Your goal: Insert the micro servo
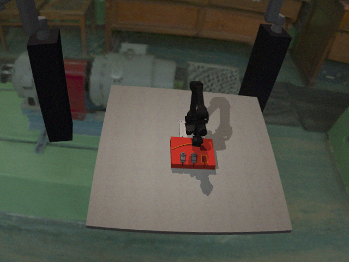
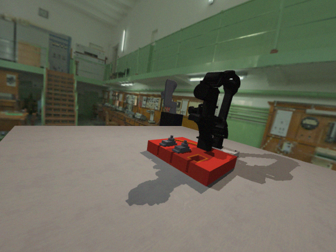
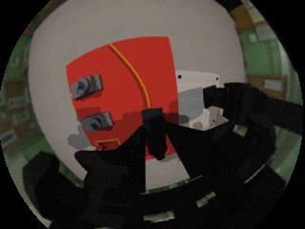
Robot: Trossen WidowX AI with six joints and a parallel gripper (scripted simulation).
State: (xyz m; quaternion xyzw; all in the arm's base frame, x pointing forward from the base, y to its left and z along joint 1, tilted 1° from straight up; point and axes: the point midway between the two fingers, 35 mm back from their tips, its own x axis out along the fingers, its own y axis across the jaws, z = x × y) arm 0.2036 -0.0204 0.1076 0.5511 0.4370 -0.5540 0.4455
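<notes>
My gripper tip is 70 mm above the red deck, 10 mm to the left of it and 10 mm short of it.
</notes>
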